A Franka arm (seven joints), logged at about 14 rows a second.
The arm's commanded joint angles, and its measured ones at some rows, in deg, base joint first. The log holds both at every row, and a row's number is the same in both.
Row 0, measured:
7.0, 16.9, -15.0, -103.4, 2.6, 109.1, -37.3
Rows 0 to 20, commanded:
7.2, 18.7, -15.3, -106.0, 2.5, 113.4, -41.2
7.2, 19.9, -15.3, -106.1, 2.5, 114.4, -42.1
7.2, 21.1, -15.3, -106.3, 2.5, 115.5, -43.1
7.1, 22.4, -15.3, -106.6, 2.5, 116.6, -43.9
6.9, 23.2, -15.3, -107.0, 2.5, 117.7, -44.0
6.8, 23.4, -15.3, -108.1, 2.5, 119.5, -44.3
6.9, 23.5, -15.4, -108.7, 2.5, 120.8, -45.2
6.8, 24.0, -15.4, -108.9, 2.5, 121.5, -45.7
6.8, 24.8, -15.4, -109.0, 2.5, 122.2, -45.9
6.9, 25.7, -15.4, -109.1, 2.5, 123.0, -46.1
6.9, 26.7, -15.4, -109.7, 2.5, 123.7, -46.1
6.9, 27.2, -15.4, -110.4, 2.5, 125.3, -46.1
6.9, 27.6, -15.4, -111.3, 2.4, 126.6, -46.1
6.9, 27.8, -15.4, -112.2, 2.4, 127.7, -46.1
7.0, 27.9, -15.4, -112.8, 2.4, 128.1, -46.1
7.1, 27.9, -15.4, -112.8, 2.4, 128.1, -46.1
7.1, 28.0, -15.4, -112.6, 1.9, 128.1, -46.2
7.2, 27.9, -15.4, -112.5, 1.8, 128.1, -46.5
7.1, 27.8, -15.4, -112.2, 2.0, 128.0, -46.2
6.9, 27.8, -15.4, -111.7, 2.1, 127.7, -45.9
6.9, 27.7, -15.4, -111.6, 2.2, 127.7, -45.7
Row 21, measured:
6.9, 28.7, -15.2, -111.5, 2.4, 127.4, -45.6
